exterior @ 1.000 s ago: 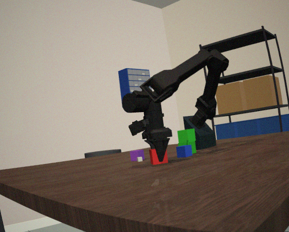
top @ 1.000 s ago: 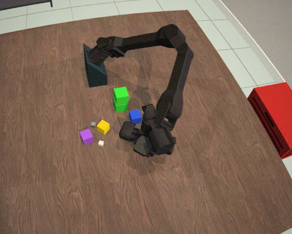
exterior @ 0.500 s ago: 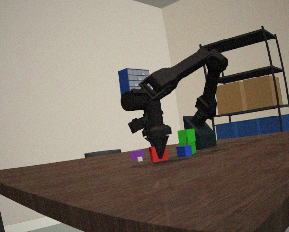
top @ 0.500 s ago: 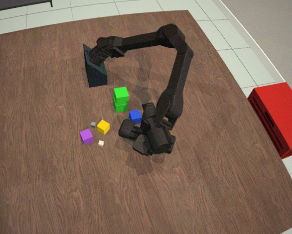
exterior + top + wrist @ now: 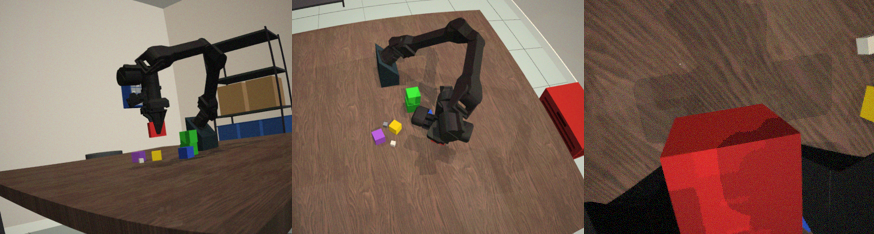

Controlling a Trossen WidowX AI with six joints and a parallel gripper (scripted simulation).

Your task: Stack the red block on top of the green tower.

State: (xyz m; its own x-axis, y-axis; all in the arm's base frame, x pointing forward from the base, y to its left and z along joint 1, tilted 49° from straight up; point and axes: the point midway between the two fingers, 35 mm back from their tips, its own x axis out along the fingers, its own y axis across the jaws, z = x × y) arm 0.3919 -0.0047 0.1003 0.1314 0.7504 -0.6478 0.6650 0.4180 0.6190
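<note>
The blue block is 130 mm behind my gripper tip, 80 mm below it and 10 mm to the left of it. From my gripper tip the other things lie so: white block (140 mm to the right, 90 mm below, 70 mm behind); red block (20 mm above); yellow block (130 mm behind, 120 mm to the right, 80 mm below).
</note>
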